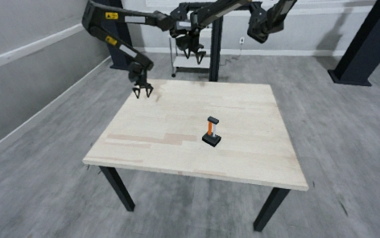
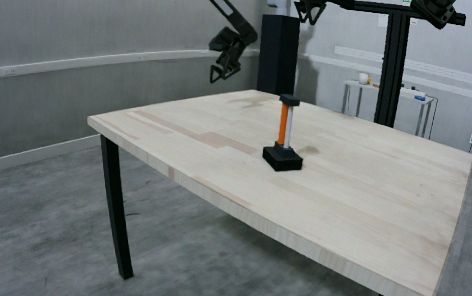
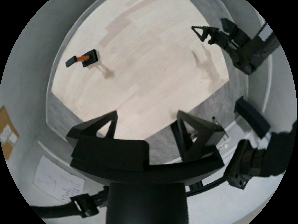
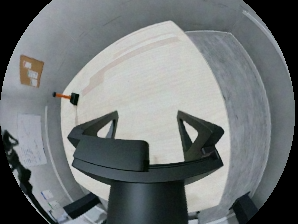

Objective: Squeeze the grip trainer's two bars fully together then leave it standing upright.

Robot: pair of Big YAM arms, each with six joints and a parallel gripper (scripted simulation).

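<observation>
The grip trainer lies 280 mm below my left hand, 260 mm ahead of it and 180 mm to the left of it. Round my left hand: white bar (260 mm below, 260 mm ahead, 190 mm to the left).
</observation>
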